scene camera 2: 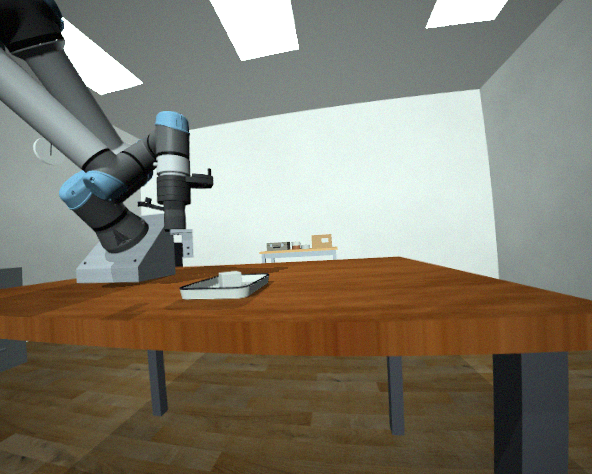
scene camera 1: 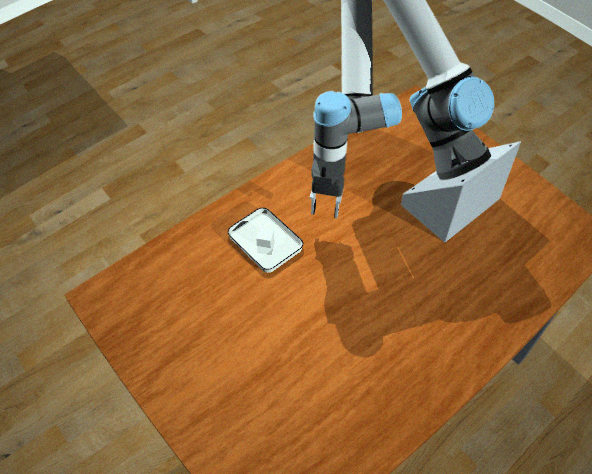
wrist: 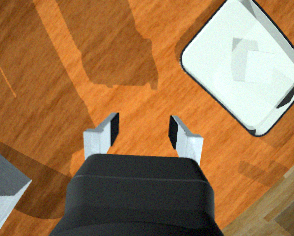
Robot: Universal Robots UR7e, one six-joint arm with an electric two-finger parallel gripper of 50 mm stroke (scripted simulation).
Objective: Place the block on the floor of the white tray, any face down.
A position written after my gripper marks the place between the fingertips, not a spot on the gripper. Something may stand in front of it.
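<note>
I see my gripper (scene camera 2: 187,257), and the wrist view gives me my gripper (wrist: 144,124) too. There is a white tray (scene camera 1: 243,233) as well, and from another camera I see the white tray (scene camera 2: 194,290).
</note>
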